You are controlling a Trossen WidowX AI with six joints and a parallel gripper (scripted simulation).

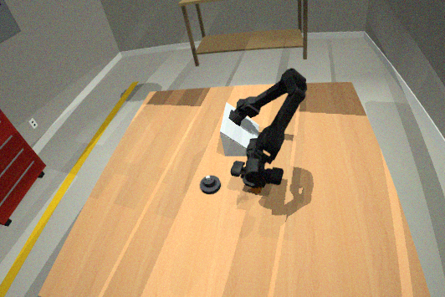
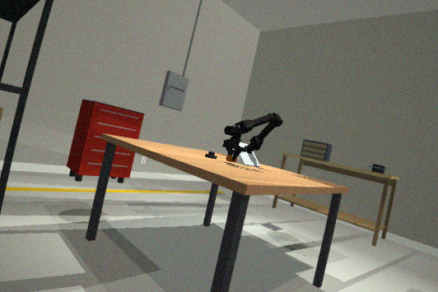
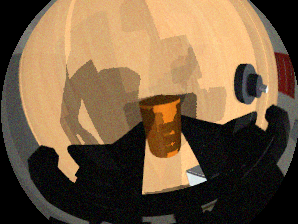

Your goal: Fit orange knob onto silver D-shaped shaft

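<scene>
Now: the orange knob 1 cm ahead of my gripper tip and 1 cm above it. Also, from my gripper tip: dark round pedestal: 19 cm to the right, 1 cm above.
</scene>
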